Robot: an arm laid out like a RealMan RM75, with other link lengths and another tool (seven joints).
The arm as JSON. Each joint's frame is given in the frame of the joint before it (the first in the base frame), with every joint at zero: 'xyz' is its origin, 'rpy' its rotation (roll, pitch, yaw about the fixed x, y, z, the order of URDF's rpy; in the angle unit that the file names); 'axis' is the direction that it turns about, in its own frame. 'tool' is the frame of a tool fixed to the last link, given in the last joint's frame.
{
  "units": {
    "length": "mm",
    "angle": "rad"
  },
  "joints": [
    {
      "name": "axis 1",
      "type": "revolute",
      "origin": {
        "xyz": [
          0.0,
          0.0,
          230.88
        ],
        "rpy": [
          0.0,
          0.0,
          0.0
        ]
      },
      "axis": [
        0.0,
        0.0,
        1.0
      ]
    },
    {
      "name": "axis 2",
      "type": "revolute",
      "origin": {
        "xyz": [
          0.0,
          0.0,
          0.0
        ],
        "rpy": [
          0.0,
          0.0,
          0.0
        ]
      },
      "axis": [
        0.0,
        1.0,
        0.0
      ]
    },
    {
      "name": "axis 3",
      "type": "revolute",
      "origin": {
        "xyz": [
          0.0,
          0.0,
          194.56
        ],
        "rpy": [
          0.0,
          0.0,
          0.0
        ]
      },
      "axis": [
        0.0,
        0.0,
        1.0
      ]
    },
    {
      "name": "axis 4",
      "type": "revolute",
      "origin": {
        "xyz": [
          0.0,
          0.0,
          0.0
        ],
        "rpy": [
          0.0,
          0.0,
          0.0
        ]
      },
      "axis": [
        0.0,
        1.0,
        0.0
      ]
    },
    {
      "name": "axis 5",
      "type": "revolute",
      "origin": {
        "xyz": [
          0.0,
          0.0,
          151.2
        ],
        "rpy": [
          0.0,
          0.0,
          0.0
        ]
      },
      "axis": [
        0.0,
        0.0,
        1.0
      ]
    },
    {
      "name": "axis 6",
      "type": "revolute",
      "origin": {
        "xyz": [
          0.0,
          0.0,
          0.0
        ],
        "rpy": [
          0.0,
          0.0,
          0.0
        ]
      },
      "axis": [
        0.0,
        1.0,
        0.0
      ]
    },
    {
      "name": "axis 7",
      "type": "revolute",
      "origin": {
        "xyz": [
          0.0,
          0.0,
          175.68
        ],
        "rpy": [
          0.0,
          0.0,
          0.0
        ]
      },
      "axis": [
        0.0,
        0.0,
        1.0
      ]
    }
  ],
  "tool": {
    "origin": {
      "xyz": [
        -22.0,
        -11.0,
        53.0
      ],
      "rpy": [
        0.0,
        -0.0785,
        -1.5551
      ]
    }
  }
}
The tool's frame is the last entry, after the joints.
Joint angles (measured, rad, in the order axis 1, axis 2, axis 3, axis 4, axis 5, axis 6, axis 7), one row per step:
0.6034, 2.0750, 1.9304, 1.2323, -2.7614, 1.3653, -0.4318
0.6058, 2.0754, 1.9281, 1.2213, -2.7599, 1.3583, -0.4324
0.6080, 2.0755, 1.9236, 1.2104, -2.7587, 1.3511, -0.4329
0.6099, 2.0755, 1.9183, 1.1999, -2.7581, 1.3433, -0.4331
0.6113, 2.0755, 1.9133, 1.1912, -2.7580, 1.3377, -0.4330
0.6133, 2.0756, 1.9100, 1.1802, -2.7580, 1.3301, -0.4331
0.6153, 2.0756, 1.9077, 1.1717, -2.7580, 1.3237, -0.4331
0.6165, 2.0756, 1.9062, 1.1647, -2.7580, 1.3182, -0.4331
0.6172, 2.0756, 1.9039, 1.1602, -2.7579, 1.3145, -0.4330
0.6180, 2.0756, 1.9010, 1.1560, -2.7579, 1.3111, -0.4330
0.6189, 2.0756, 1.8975, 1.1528, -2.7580, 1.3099, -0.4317
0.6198, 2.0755, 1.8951, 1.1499, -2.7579, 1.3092, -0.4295
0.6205, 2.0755, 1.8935, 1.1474, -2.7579, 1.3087, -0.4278
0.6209, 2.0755, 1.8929, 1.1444, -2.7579, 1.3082, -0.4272
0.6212, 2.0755, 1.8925, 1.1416, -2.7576, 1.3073, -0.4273
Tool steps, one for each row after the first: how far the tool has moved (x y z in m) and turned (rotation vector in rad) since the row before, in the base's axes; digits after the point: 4 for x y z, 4 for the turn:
0.0005, 0.0000, -0.0017, -0.0028, 0.0010, -0.0010
0.0005, -0.0001, -0.0018, -0.0039, -0.0006, -0.0001
0.0006, -0.0001, -0.0017, -0.0035, -0.0016, 0.0004
0.0007, -0.0003, -0.0015, -0.0038, -0.0020, -0.0003
0.0009, -0.0001, -0.0015, -0.0024, -0.0012, -0.0012
0.0006, 0.0002, -0.0010, -0.0011, -0.0008, -0.0003
0.0006, 0.0001, -0.0008, -0.0005, -0.0005, -0.0008
0.0003, 0.0000, -0.0007, -0.0011, -0.0009, 0.0001
0.0003, 0.0000, -0.0007, -0.0016, -0.0013, 0.0006
0.0002, -0.0003, -0.0008, -0.0026, -0.0014, -0.0004
0.0002, -0.0003, -0.0006, -0.0016, -0.0004, -0.0017
0.0002, -0.0003, -0.0005, -0.0013, -0.0002, -0.0017
0.0005, -0.0004, -0.0005, -0.0014, -0.0001, -0.0020
0.0004, -0.0003, -0.0004, -0.0012, 0.0001, -0.0012

